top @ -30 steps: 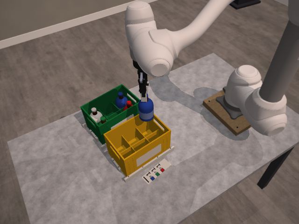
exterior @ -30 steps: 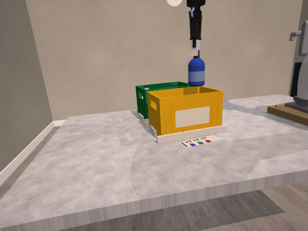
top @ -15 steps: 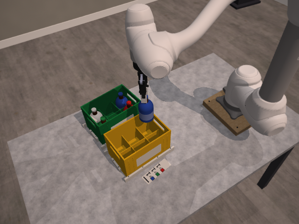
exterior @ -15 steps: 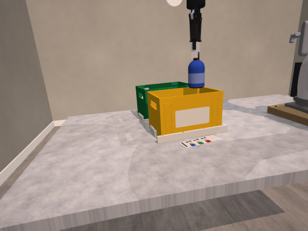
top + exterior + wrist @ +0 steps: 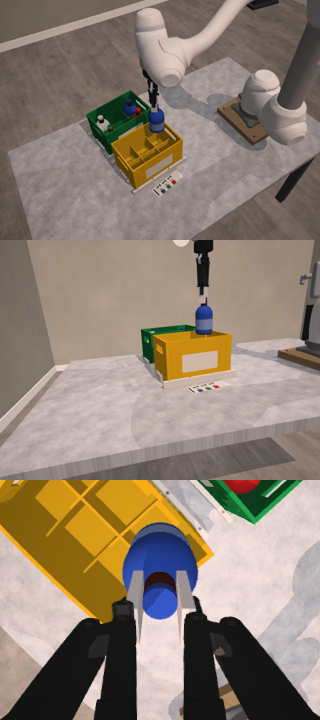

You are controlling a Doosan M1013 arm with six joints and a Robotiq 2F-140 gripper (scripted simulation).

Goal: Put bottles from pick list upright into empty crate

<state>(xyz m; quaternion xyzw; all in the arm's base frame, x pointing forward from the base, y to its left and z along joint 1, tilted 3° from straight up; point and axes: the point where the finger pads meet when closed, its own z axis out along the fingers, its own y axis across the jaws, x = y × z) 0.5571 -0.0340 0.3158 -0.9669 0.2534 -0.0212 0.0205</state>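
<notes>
Right now my hand is 80 mm above the blue bottle. Round my hand: yellow crate: 250 mm below, 70 mm ahead, 60 mm to the left; then green crate: 250 mm below, 170 mm to the right, 130 mm ahead; then red-capped bottle: 240 mm below, 150 mm to the right, 30 mm ahead.
</notes>
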